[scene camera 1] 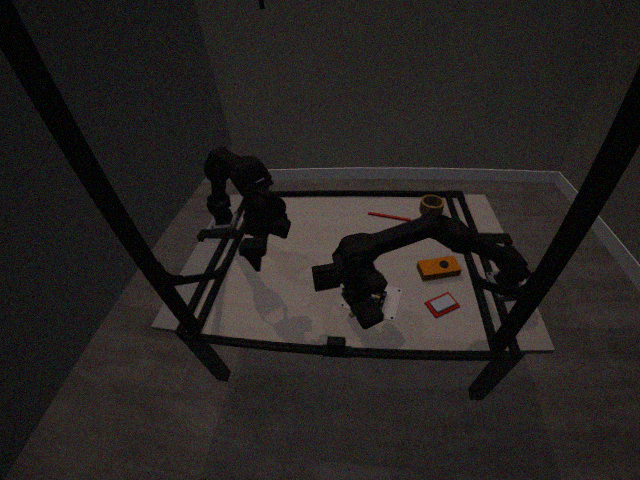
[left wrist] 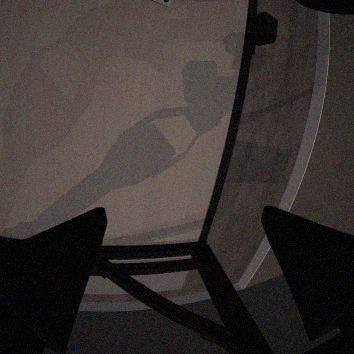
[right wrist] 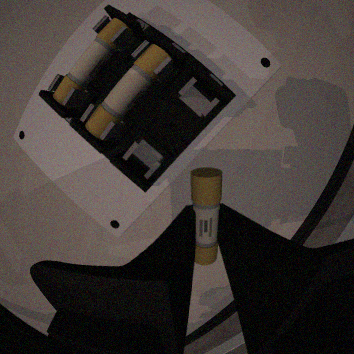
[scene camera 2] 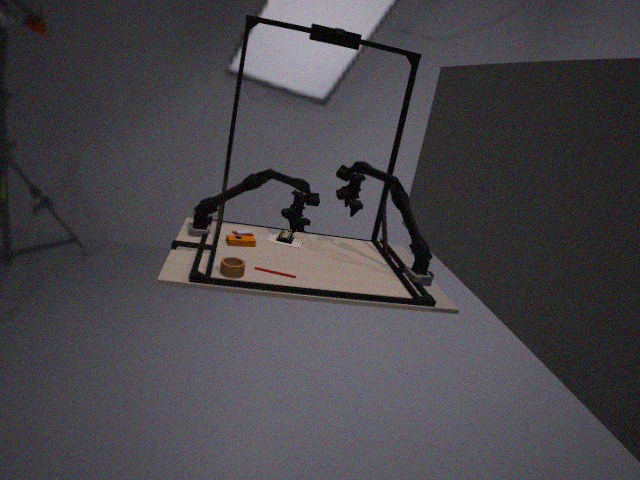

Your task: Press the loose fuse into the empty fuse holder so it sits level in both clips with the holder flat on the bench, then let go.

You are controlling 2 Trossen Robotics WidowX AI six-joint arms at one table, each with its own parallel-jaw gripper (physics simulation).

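Frame: origin at the left arm's base, x ahead, y left, z up, level; centimetres.
Seen in the pictures: left gripper, fingertip midpoint: (scene camera 1: 260, 261) (left wrist: 186, 215) (scene camera 2: 348, 211); right gripper, fingertip midpoint: (scene camera 1: 358, 313) (right wrist: 203, 211) (scene camera 2: 292, 232); left arm's base at its link origin: (scene camera 1: 224, 219) (scene camera 2: 419, 272); right arm's base at its link origin: (scene camera 1: 506, 282) (scene camera 2: 199, 227).
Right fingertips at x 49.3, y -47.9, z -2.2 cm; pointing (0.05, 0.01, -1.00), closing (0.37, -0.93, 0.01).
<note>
Pixels of each thing's top centre, then the offset from my right fingertips to it. "spot": a spot on its surface instead.
- loose fuse at its top centre: (right wrist: 207, 229) dx -0.1, dy +0.0, dz +1.6 cm
- upper clip at a spot on its surface: (right wrist: 199, 98) spot: dx +5.5, dy +2.1, dz -0.7 cm
- lower clip at a spot on its surface: (right wrist: 145, 156) spot: dx +1.7, dy +3.9, dz -0.7 cm
- orange box at its top centre: (scene camera 1: 439, 264) (scene camera 2: 241, 237) dx +28.8, dy +14.9, dz +0.8 cm
- red-edged card-like item at its top centre: (scene camera 1: 442, 302) (scene camera 2: 243, 231) dx +25.9, dy +1.4, dz -1.2 cm
- tape roll at its top centre: (scene camera 2: 233, 261) (scene camera 1: 432, 201) dx +36.5, dy +47.3, dz +2.4 cm
- red rod at its top centre: (scene camera 1: 389, 216) (scene camera 2: 275, 271) dx +18.3, dy +45.5, dz -2.0 cm
The loose fuse (right wrist: 206, 225), with brass caps and a white body, is gripped round its body between the fingertips of my right gripper (right wrist: 203, 211) (scene camera 2: 296, 228). It appears off the bench, beside the holder and turned at an angle to the empty bay. The black fuse holder (right wrist: 165, 117) (scene camera 2: 284, 236) holds two seated fuses; its empty bay, nearest the gripper, shows two bare clips, an upper clip (right wrist: 199, 98) and a lower clip (right wrist: 145, 156). In scene camera 1 the right arm covers most of the holder. My left gripper (left wrist: 186, 215) (scene camera 2: 354, 211) is open and empty, high above the bench and away from the holder.
The holder is on a white plate (right wrist: 60, 155) (scene camera 1: 393, 302). An orange box (scene camera 1: 439, 268) (scene camera 2: 240, 240) and a red-edged card-like item (scene camera 1: 442, 304) lie beside it. A tape roll (scene camera 1: 431, 205) (scene camera 2: 232, 267) and a red rod (scene camera 1: 388, 216) (scene camera 2: 275, 272) lie farther off. A dark frame edges the table.
</note>
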